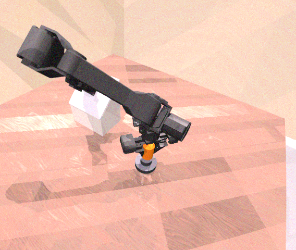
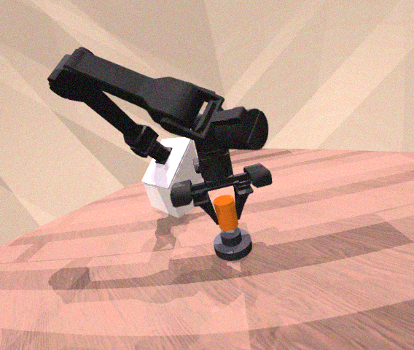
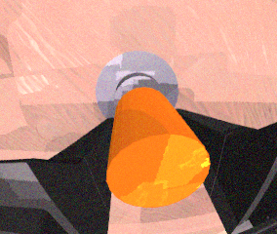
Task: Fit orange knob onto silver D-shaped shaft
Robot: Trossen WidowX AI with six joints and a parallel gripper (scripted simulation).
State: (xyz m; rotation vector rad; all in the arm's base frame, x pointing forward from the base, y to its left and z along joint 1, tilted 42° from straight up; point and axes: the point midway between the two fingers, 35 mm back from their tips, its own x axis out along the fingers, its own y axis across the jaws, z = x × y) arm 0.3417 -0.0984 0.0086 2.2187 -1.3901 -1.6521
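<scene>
My gripper tip is now 3 cm below the orange knob. From my gripper tip the other things lie so: round pedestal 4 cm below.
</scene>
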